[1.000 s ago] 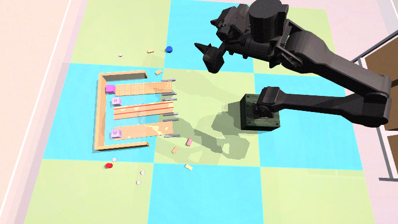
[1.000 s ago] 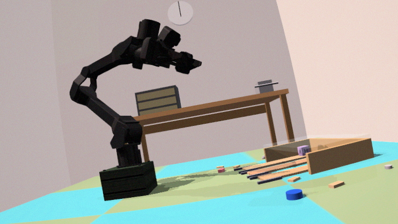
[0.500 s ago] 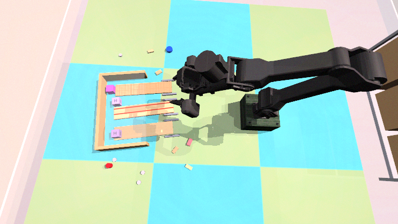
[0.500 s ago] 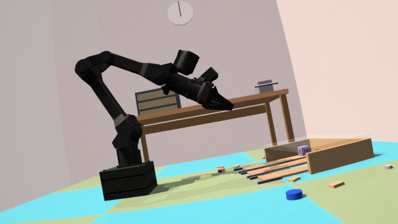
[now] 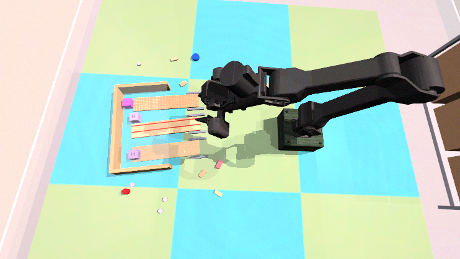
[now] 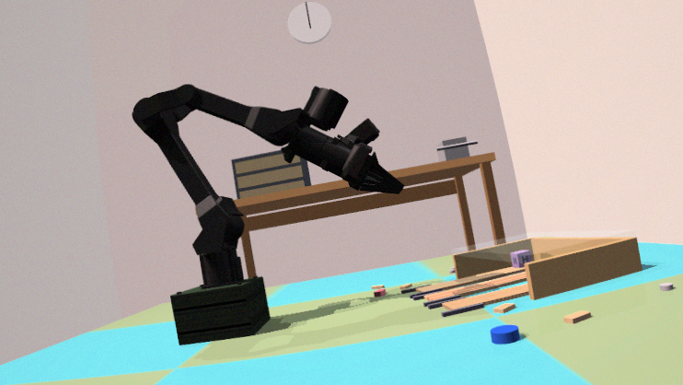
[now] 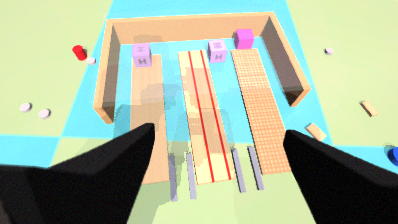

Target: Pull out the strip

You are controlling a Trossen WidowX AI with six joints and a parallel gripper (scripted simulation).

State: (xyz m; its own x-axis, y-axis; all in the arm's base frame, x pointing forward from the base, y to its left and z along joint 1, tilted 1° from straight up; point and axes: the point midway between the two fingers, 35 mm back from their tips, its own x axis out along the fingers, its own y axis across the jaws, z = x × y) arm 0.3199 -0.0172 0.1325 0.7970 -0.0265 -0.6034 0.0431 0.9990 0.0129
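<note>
Right now the pink block is 70 mm behind my gripper tip, 130 mm to the left of it and 190 mm below it. The rest, counted from my gripper tip: tan block: 10 mm behind, 170 mm to the left, 190 mm below; then blue disc: 40 mm ahead, 310 mm to the right, 190 mm below; then red disc: 240 mm ahead, 230 mm to the left, 190 mm below.
</note>
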